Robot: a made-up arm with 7 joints.
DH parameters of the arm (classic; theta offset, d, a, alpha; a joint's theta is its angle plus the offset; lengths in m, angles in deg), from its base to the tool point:
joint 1: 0 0.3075 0 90
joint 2: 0 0.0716 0 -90
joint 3: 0 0.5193 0.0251 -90
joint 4: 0 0.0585 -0.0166 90
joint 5: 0 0.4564 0 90
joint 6: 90 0.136 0.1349 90
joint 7: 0 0.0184 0 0
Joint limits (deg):
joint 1: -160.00..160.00
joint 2: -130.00..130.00
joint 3: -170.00..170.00
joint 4: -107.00..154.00
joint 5: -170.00..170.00
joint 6: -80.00..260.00
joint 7: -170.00..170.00
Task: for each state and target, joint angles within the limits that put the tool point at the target. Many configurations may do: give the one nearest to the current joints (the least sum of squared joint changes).
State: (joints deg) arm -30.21 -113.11 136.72 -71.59 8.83 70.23 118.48
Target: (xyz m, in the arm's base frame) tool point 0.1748 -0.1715 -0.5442
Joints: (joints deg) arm -23.69 -130.00 167.40 -60.68 13.08 51.74 118.48
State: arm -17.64 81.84 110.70 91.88 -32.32 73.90 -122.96
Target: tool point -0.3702 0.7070 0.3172
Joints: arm -25.99 76.57 104.29 99.04 -29.54 72.82 -122.96
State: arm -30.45 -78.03 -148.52 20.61 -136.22 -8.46 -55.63
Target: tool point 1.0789 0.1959 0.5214
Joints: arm 14.49 -71.23 -141.80 2.14 -129.22 -17.59 -55.63
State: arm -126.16 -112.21 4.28 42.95 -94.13 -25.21 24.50
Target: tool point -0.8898 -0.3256 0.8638
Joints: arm -153.91 -60.19 3.28 11.96 -94.16 -36.47 24.50
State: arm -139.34 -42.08 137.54 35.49 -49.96 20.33 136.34
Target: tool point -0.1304 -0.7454 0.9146
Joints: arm -132.22 -61.84 120.39 67.32 -40.47 11.34 136.34
